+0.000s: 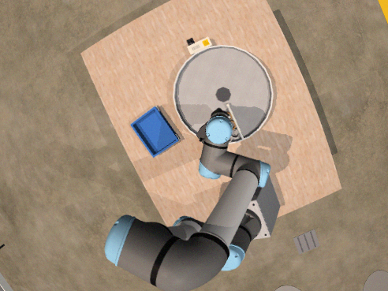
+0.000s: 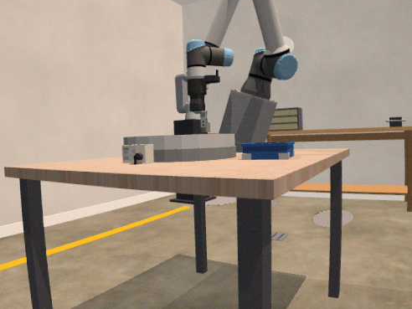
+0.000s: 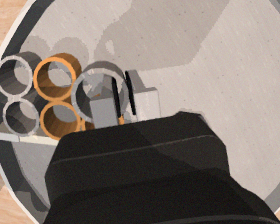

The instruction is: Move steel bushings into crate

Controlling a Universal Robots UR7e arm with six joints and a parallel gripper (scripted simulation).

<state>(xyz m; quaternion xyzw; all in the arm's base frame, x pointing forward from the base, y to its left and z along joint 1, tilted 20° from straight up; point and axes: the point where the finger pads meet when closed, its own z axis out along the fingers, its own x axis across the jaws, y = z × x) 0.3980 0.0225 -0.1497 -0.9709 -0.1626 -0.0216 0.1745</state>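
Right now my hand is 29 cm to the right of the blue crate, 11 cm above it and 4 cm short of it. From my hand the other things lie so: grey turntable (8 cm below, 8 cm ahead, 6 cm to the right).
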